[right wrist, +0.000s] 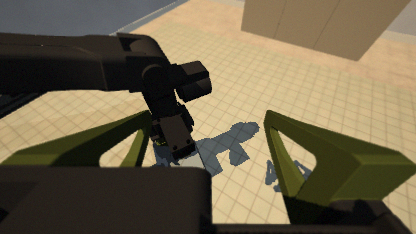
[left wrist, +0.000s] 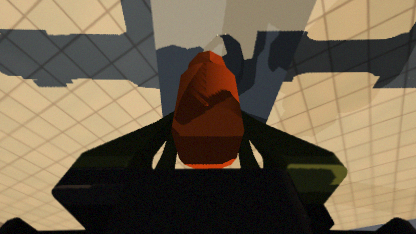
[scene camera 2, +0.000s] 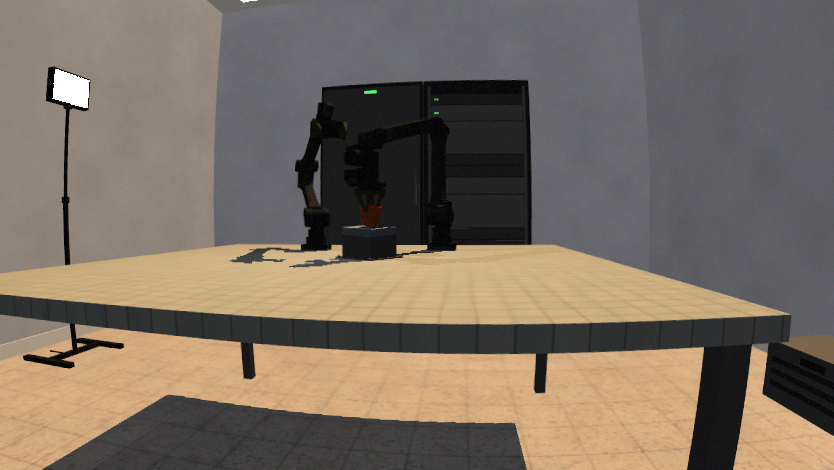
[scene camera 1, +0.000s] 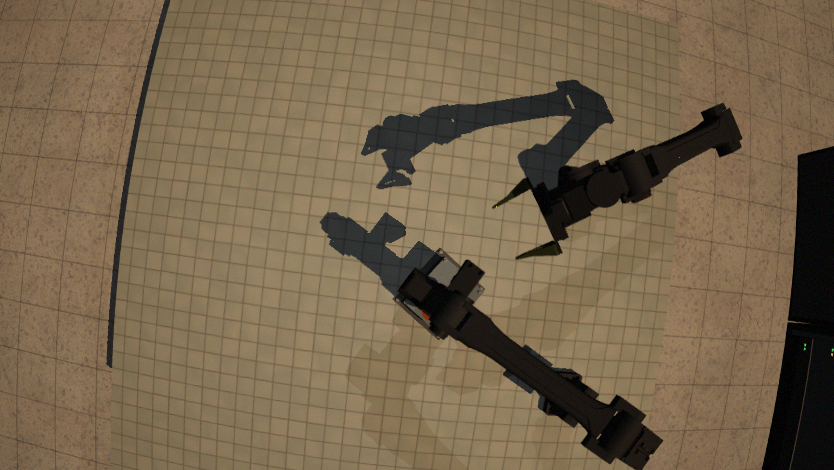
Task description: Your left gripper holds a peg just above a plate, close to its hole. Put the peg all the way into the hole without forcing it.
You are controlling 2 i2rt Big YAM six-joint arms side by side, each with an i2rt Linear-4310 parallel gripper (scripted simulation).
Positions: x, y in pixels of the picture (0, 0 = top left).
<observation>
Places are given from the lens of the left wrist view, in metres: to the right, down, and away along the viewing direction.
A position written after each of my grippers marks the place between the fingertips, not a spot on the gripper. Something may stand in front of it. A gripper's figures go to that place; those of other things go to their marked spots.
my left gripper (left wrist: 207, 117): 0.00, 0.00, 0.13
orange faceted peg (left wrist: 207, 128): 0.00, 0.01, 0.10
pale plate (left wrist: 260, 59): 0.05, -0.05, 0.15
The marked spots on the pale plate and the orange faceted peg are 0.09 m apart.
</observation>
